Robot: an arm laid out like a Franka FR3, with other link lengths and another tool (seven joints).
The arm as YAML. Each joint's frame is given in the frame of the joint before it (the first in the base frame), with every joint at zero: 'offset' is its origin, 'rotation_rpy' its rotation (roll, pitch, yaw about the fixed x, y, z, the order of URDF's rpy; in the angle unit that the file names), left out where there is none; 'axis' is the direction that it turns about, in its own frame. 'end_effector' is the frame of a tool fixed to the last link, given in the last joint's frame.
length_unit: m
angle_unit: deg
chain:
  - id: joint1
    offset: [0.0, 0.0, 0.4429]
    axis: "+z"
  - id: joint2
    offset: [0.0, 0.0, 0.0]
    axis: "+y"
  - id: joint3
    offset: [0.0, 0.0, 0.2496]
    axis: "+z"
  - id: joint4
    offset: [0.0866, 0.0, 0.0]
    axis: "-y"
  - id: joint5
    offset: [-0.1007, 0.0, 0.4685]
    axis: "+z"
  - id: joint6
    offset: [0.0, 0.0, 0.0]
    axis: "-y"
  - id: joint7
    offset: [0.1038, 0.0, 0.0]
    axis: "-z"
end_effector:
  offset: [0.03, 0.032, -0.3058]
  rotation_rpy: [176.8, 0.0, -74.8]
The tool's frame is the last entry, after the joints.
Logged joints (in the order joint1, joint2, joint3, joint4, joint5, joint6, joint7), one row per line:
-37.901 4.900 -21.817 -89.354 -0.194 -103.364 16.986
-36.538 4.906 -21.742 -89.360 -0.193 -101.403 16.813
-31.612 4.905 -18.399 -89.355 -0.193 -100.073 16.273
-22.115 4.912 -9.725 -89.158 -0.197 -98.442 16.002
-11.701 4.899 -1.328 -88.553 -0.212 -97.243 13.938
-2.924 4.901 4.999 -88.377 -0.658 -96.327 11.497
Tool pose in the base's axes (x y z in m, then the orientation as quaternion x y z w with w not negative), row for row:
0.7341 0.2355 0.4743 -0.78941 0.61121 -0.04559 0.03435
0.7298 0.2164 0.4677 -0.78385 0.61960 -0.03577 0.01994
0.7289 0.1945 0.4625 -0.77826 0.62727 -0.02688 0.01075
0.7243 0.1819 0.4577 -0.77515 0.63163 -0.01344 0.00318
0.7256 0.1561 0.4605 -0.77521 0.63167 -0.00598 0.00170
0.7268 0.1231 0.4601 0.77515 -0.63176 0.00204 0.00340
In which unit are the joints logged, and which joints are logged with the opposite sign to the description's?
The joints are logged in degrees. Opposite sign: joint1, joint6.
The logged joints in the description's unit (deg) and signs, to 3 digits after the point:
37.901 4.900 -21.817 -89.354 -0.194 103.364 16.986
36.538 4.906 -21.742 -89.360 -0.193 101.403 16.813
31.612 4.905 -18.399 -89.355 -0.193 100.073 16.273
22.115 4.912 -9.725 -89.158 -0.197 98.442 16.002
11.701 4.899 -1.328 -88.553 -0.212 97.243 13.938
2.924 4.901 4.999 -88.377 -0.658 96.327 11.497

